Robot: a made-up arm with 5 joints.
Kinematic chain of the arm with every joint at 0, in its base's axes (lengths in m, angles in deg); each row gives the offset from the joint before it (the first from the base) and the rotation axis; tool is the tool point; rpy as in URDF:
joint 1: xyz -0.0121 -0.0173 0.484 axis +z
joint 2: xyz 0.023 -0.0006 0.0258 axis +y
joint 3: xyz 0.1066 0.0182 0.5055 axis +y
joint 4: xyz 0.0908 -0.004 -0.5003 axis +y
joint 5: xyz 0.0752 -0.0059 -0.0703 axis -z
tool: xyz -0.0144 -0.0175 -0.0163 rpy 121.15 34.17 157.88
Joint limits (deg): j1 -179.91..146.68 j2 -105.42..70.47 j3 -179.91..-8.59 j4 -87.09..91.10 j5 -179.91..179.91
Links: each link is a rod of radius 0.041 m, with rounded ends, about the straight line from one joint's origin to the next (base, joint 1, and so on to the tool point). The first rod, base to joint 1, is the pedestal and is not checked.
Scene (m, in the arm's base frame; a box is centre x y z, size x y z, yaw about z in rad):
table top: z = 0
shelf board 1: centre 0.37 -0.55 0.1 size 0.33 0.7 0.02 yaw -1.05
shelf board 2: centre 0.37 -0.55 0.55 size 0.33 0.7 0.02 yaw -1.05
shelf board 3: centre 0.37 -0.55 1 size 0.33 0.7 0.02 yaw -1.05
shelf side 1: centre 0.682 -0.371 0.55 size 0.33 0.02 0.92 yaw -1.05
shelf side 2: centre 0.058 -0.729 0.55 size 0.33 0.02 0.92 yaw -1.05
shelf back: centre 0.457 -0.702 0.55 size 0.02 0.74 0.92 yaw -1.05
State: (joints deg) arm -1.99 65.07 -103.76 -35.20 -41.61
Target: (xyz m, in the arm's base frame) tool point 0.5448 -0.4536 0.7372
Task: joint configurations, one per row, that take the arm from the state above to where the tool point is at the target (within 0.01 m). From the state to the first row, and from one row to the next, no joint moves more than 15 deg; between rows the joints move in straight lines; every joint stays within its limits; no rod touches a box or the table.
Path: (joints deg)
1: -1.74 51.01 -92.88 -34.77 -44.81
2: -1.49 36.96 -82.00 -34.33 -48.00
3: -1.25 22.90 -71.12 -33.90 -51.20
4: -1.00 8.85 -60.24 -33.47 -54.39
5: -7.47 1.43 -46.53 -43.27 -50.34
6: -13.95 -5.99 -32.81 -53.07 -46.28
7: -20.42 -13.41 -19.10 -62.87 -42.22
8: -25.90 -4.86 -30.13 -59.69 -42.13
9: -31.38 3.69 -41.17 -56.52 -42.04
10: -36.87 12.23 -52.20 -53.35 -41.95

